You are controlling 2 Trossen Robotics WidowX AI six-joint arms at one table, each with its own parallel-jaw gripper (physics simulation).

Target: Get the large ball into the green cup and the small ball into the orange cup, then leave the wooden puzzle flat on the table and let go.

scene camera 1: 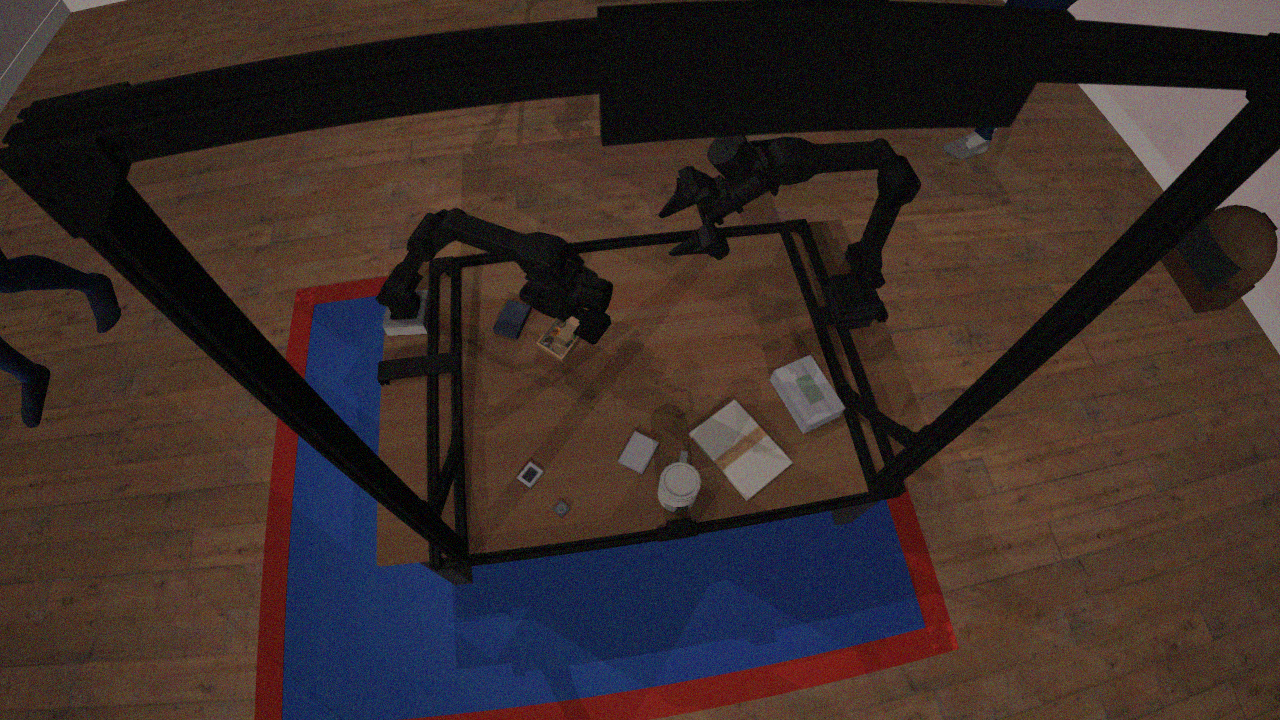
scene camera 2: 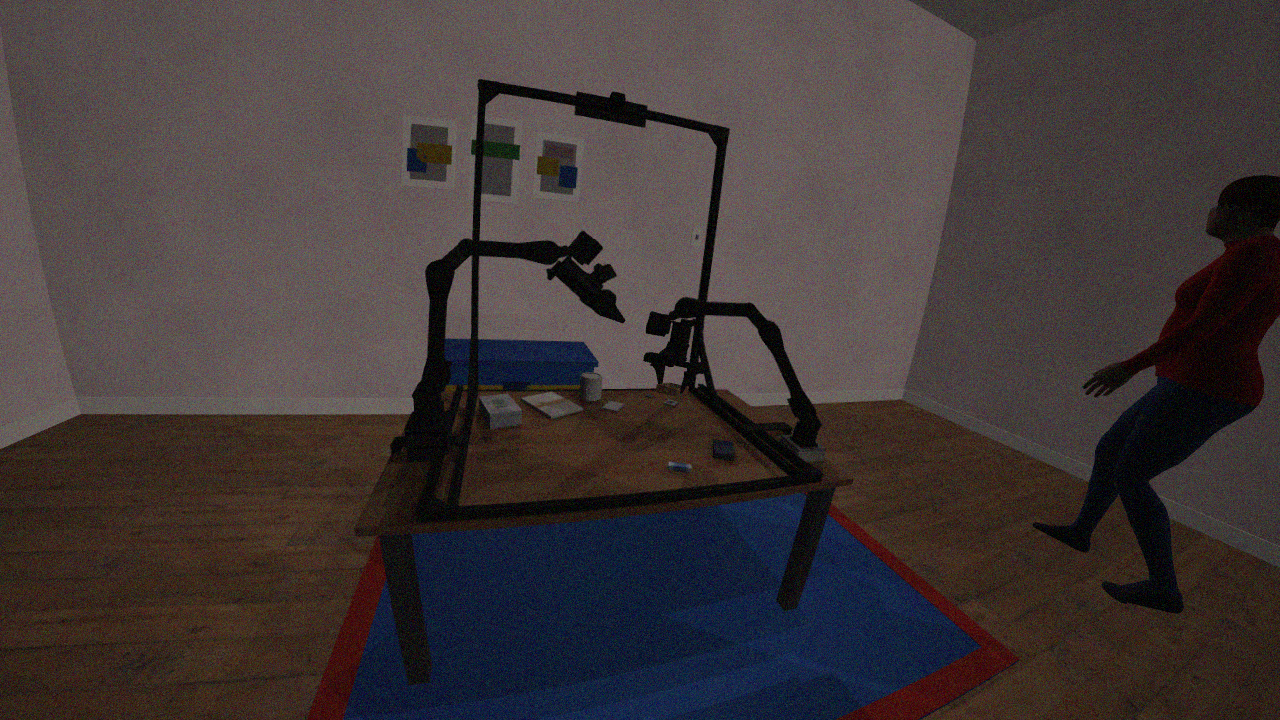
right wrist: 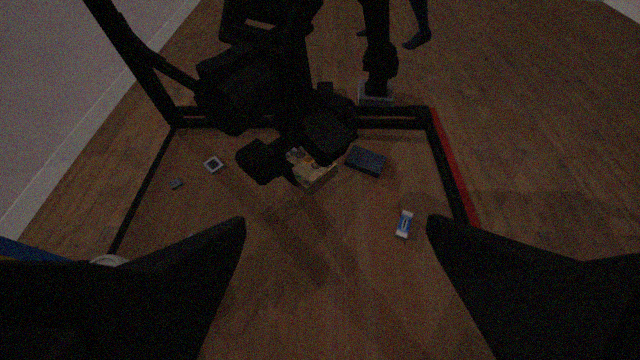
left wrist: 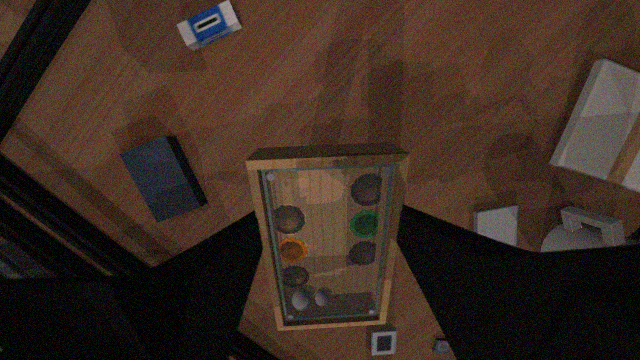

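Pixels of known places: left gripper, fingertip midpoint: (scene camera 1: 571,325) (scene camera 2: 670,390) (right wrist: 309,172) (left wrist: 327,213); right gripper, fingertip midpoint: (scene camera 1: 664,235) (scene camera 2: 619,318) (right wrist: 336,224); left arm's base at its link origin: (scene camera 1: 405,307) (scene camera 2: 803,441) (right wrist: 375,89); right arm's base at its link origin: (scene camera 1: 856,290) (scene camera 2: 428,418).
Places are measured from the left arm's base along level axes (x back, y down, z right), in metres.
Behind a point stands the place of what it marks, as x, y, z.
The wooden puzzle (scene camera 1: 558,343) {-0.377, -0.111, 0.184} (left wrist: 393,300) {-0.397, -0.113, 0.205} is a shallow tray under a clear cover. My left gripper (scene camera 1: 572,328) {-0.404, -0.109, 0.142} (left wrist: 327,213) {-0.404, -0.109, 0.142} is shut on its long sides and holds it above the table. In the left wrist view, the orange cup (left wrist: 292,250) {-0.380, -0.118, 0.142} is at the left and the green cup (left wrist: 364,223) {-0.417, -0.120, 0.154} at the right, both without a ball; dark cups stand near them. The large ball (left wrist: 300,300) {-0.353, -0.103, 0.176} and small ball (left wrist: 321,298) {-0.362, -0.100, 0.187} lie side by side near the lower end wall, outside the cups. My right gripper (scene camera 1: 667,234) {-0.588, -0.326, 0.093} (right wrist: 336,224) {-0.588, -0.326, 0.093} is open and empty, high near the table's edge.
A dark blue box (scene camera 1: 512,317) {-0.256, 0.023, 0.027} (left wrist: 162,177) {-0.260, 0.023, 0.024} lies beside the puzzle. A blue and white block (left wrist: 209,24) {-0.418, 0.028, -0.055} (right wrist: 404,224) {-0.420, 0.029, -0.057} lies on the table. A white mug (scene camera 1: 678,488) {-0.600, -0.044, 0.479}, a book (scene camera 1: 741,447) {-0.751, 0.032, 0.375}, a grey box (scene camera 1: 638,451) {-0.532, 0.035, 0.369} and a white box (scene camera 1: 807,394) {-0.906, -0.008, 0.277} stand farther off. Black frame bars border the table.
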